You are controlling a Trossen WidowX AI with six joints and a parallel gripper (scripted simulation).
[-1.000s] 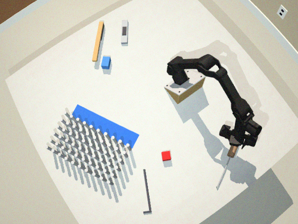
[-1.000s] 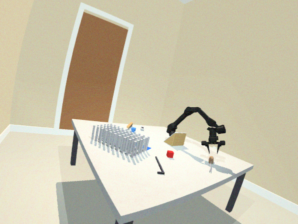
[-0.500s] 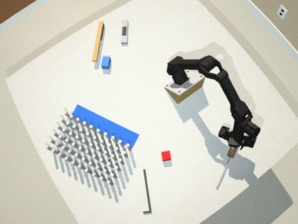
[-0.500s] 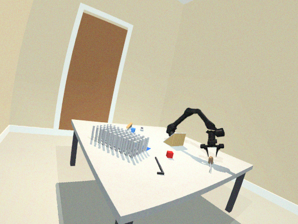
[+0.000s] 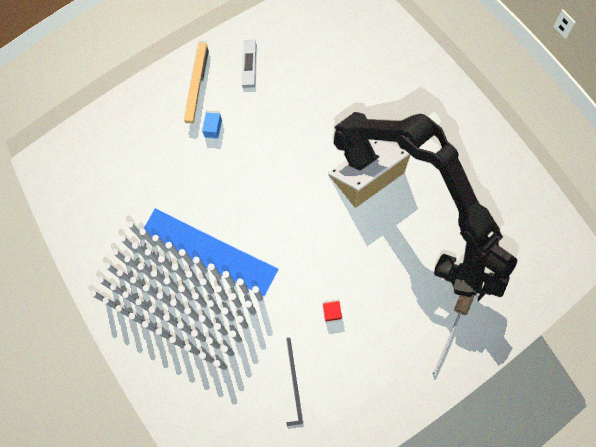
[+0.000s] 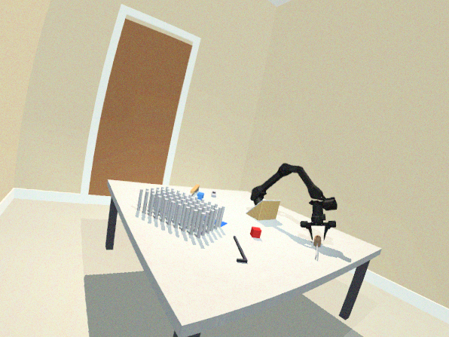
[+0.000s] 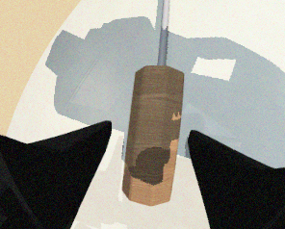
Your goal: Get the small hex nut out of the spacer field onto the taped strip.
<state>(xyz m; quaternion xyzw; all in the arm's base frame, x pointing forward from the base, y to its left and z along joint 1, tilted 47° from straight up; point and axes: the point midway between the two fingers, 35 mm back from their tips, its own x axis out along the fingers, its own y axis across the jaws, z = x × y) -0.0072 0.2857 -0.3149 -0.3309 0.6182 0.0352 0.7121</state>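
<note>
Now: the blue taped strip 50 cm to the right of my gripper tip, 46 cm ahead of it and 2 cm below it. The rest, counted from my gripper tip: blue cube 78 cm to the right, 25 cm ahead; grey block 90 cm to the right, 5 cm ahead, 1 cm below; red cube 29 cm ahead, 18 cm to the right.
</note>
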